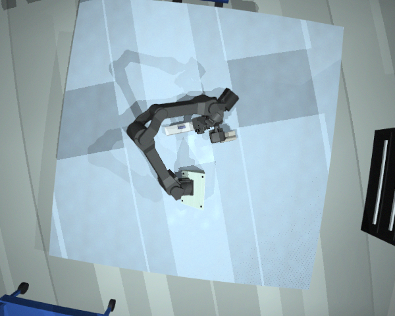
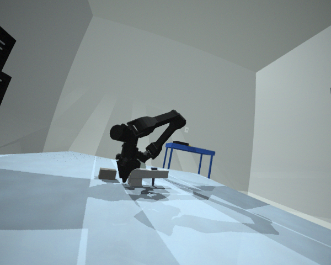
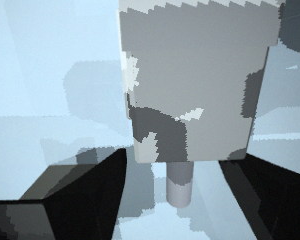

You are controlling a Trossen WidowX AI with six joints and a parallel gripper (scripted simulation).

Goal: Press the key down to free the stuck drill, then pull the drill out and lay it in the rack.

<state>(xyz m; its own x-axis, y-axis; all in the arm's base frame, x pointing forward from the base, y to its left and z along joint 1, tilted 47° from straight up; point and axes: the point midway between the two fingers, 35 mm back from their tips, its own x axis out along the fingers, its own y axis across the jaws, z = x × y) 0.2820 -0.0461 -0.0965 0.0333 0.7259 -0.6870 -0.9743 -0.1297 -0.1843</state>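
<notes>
The rack is 70 mm to the right of my gripper tip and 60 mm behind it. From my gripper tip the other things lie so: pale block fixture (110 mm to the left, 30 mm behind, 30 mm above); dark blue key (140 mm to the left, 40 mm above, 30 mm behind).
</notes>
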